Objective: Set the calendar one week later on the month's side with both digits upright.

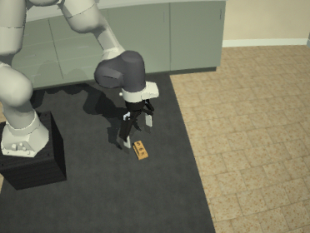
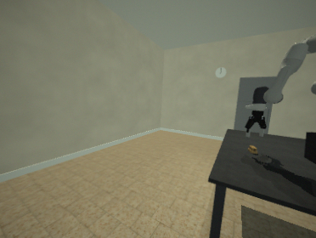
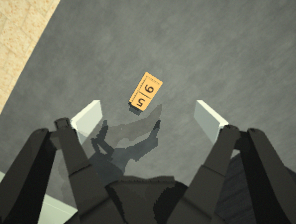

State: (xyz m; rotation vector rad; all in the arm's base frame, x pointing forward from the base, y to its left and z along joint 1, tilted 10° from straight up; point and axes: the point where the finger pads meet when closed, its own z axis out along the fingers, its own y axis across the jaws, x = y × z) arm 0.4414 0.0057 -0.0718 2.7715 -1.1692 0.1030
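The orange calendar cube lies 110 mm below my hand and 10 mm to the right of it. The rest, counted from my hand: orange calendar tray: 130 mm below, 10 mm to the left.
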